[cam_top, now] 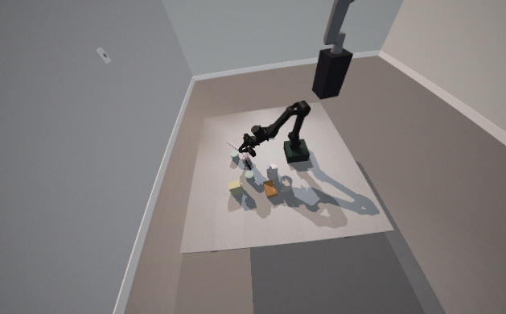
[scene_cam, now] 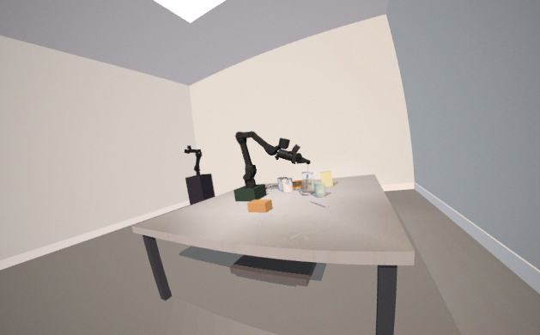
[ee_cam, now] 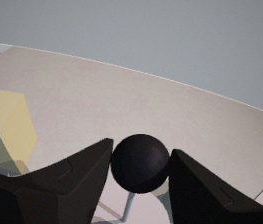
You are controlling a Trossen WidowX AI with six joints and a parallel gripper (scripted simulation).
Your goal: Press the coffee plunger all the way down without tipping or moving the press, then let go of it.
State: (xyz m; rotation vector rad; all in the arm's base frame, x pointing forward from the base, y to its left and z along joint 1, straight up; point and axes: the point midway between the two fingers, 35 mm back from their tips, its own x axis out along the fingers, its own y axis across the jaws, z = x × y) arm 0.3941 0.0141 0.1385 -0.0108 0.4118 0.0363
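Now: the coffee press 100 mm below my gripper tip, 30 mm behind it and 10 mm to the left of it.
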